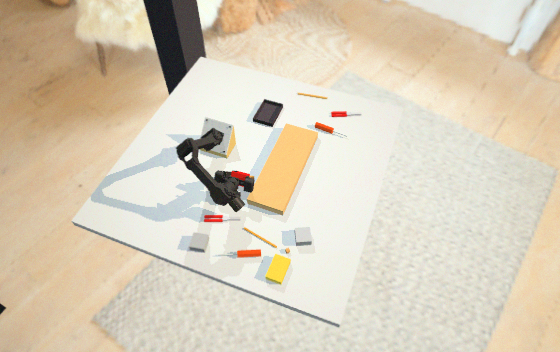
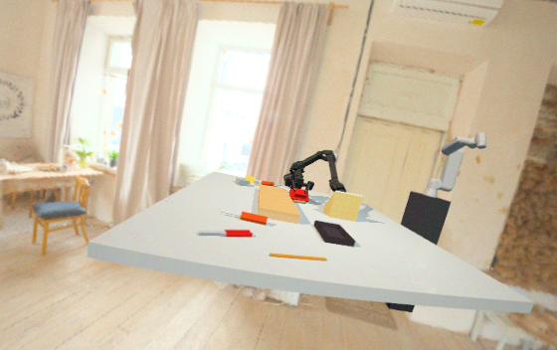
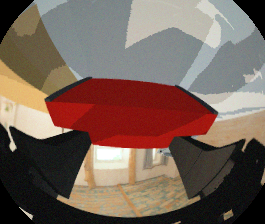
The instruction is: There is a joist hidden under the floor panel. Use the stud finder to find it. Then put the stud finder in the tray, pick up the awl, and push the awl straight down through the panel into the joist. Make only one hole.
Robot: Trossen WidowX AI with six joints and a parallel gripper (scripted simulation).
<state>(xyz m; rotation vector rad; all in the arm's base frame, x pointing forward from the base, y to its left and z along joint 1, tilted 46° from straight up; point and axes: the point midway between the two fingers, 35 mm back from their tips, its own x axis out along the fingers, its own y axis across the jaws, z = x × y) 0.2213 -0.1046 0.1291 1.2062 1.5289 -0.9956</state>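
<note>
My gripper tip is now 1 cm past the stud finder and 1 cm above it. Round my gripper tip: dark tray: 10 cm behind, 47 cm to the left, 5 cm below; then yellow block: 37 cm ahead, 33 cm to the right, 5 cm below.
</note>
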